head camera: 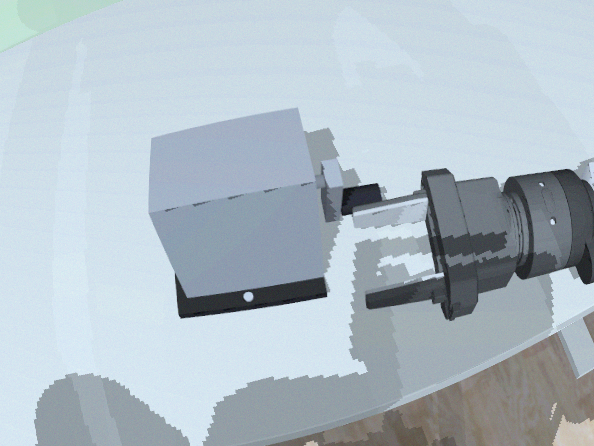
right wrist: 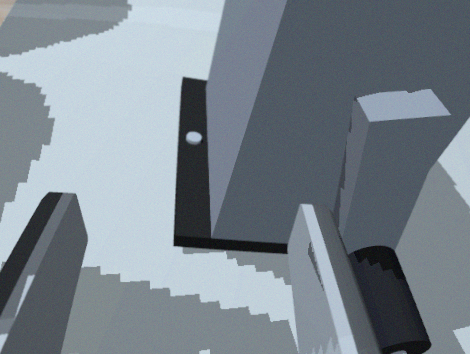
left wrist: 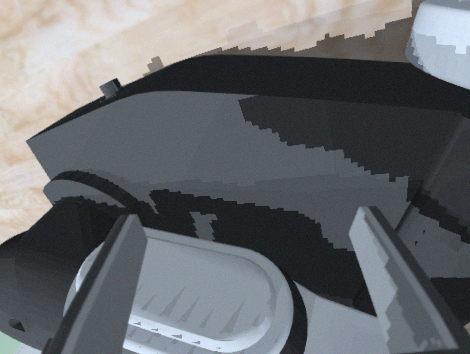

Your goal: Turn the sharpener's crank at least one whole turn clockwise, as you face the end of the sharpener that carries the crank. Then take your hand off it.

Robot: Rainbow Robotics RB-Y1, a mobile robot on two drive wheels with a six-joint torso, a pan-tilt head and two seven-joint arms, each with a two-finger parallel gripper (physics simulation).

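Frame: origin at the robot's base, x left, y back, z up, level; centimetres.
Where they show: left gripper, fingertip midpoint: (left wrist: 248, 224); right gripper, fingertip midpoint: (head camera: 359, 258) (right wrist: 188, 221).
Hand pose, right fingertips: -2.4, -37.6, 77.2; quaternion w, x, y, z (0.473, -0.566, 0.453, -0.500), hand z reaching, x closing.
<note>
Things, the pixels of their centre, and the offset from my right fingertips, as dx, dy, dz. "*": a spot on its surface instead. Level surfaces: height alone.
- sharpener, surface spot: (right wrist: 300, 140) * +3.1, -3.0, +1.4
- black base, surface spot: (right wrist: 193, 195) (head camera: 297, 289) * +4.9, -0.1, -4.3
- black handle, surface spot: (right wrist: 392, 300) (head camera: 365, 193) * -0.9, -6.7, -0.8
- pale table, its level: dz -5.1
- Wooden floor, its level: dz -77.1
The sharpener (head camera: 237, 235) (right wrist: 300, 140) is a grey box on a black base (head camera: 285, 300) (right wrist: 193, 195). Its crank arm (head camera: 332, 187) (right wrist: 387, 170) is at the end facing my right gripper and slants downward to a black handle (head camera: 361, 196) (right wrist: 392, 300). My right gripper (head camera: 360, 256) (right wrist: 188, 221) is partly open and empty. The handle lies outside its fingers, close beside the upper finger in the head view, which is the right-hand finger in the right wrist view. Whether they touch, I cannot tell. My left gripper (left wrist: 248, 224) is wide open and empty; the sharpener does not show in its view.
The sharpener stands on a pale table (head camera: 200, 65) (right wrist: 135, 165) with a curved edge at the lower right of the head view. Wooden floor (head camera: 480, 380) shows beyond it. Dark and grey robot body parts (left wrist: 200, 125) fill much of the left wrist view, close behind the fingers.
</note>
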